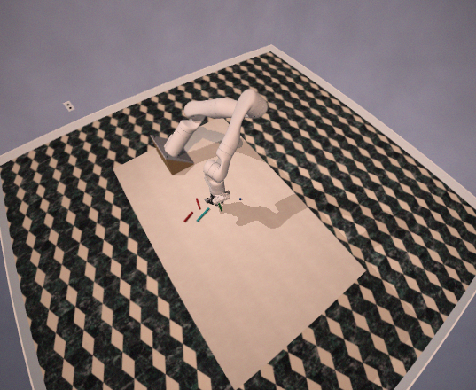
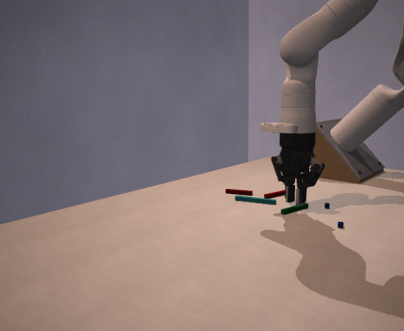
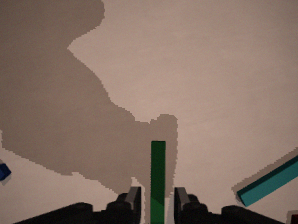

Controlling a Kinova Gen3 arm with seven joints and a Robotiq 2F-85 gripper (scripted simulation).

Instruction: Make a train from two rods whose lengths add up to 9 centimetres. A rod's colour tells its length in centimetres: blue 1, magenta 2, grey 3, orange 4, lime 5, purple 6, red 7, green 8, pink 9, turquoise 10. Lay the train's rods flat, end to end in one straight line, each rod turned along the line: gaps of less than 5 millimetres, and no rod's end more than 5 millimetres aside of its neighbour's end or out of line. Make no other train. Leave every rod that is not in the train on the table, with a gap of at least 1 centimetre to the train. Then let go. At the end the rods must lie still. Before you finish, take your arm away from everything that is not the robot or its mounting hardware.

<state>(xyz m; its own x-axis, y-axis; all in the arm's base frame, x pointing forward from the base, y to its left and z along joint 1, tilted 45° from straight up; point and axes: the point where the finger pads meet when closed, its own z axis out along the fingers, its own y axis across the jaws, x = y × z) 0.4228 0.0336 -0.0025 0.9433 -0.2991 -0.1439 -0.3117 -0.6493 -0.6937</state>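
Now: hand 3 cm above the green rod. Also, from my hand: turquoise rod (1 cm behind, 11 cm to the right, 3 cm below); then grey rod (7 cm behind, 4 cm to the right, 3 cm below); then red rod (9 cm behind, 9 cm to the right, 3 cm below).
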